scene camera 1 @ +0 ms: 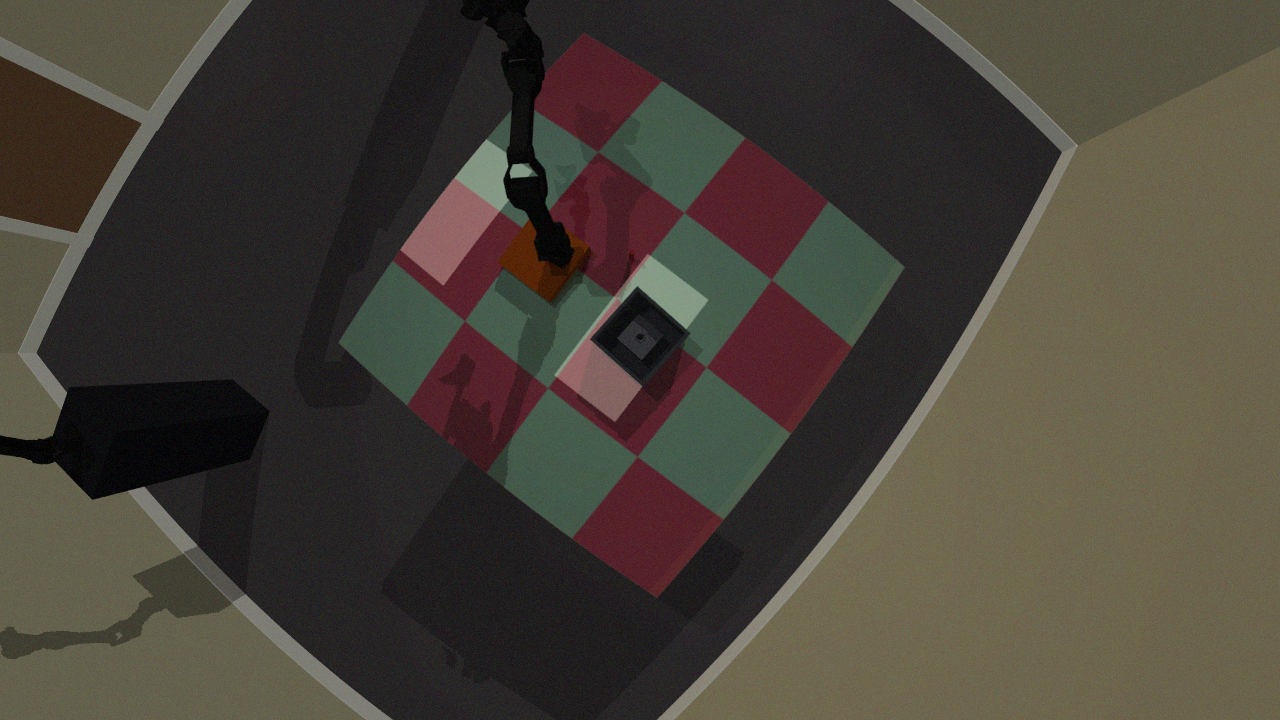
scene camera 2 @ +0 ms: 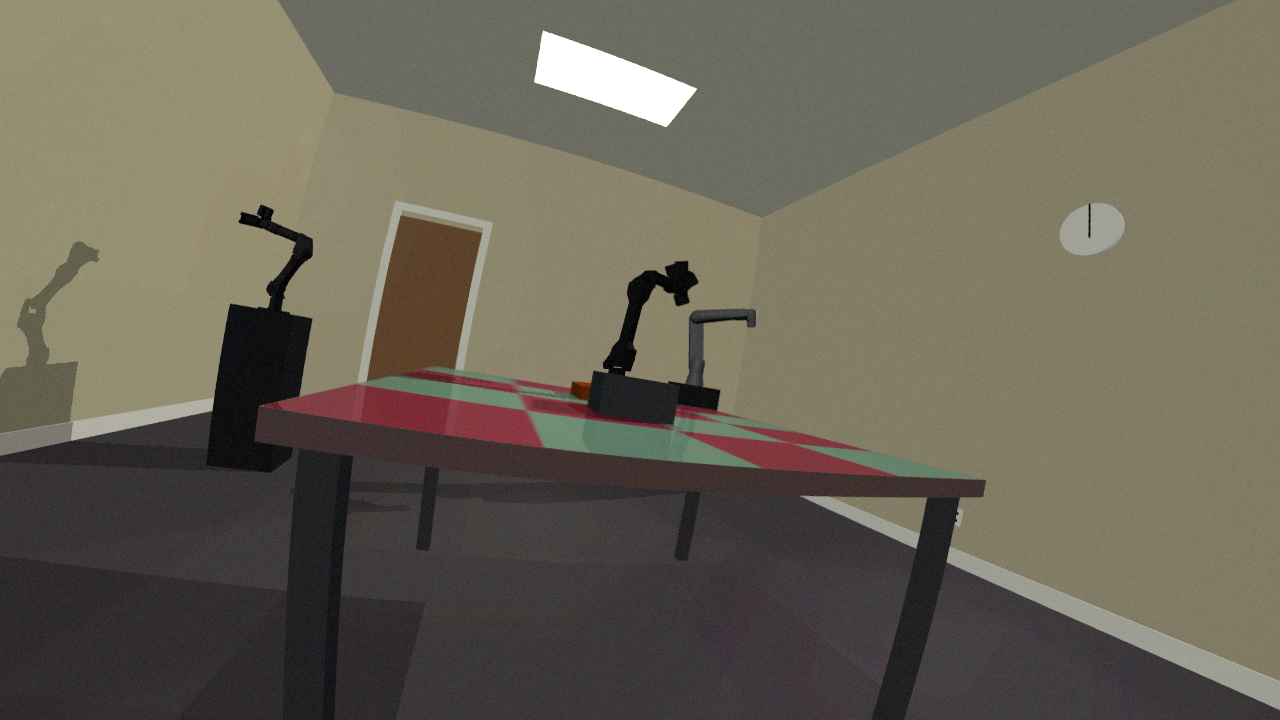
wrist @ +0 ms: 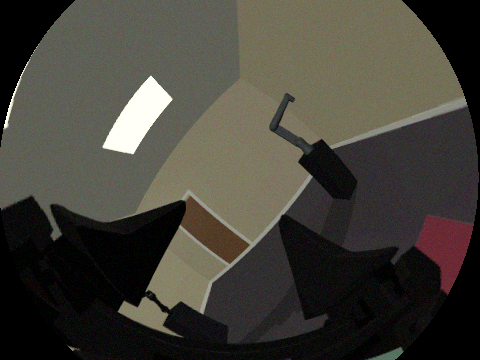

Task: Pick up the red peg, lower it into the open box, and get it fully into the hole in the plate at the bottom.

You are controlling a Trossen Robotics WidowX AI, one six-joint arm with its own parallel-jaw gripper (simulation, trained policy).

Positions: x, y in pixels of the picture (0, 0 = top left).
dark box: scene camera 1 674, 334; scene camera 2 613, 395; not seen in the wrist view (out of frame)
grey plate: scene camera 1 639, 326; not seen in scene camera 2 (hidden by the dark box); not seen in the wrist view (out of frame)
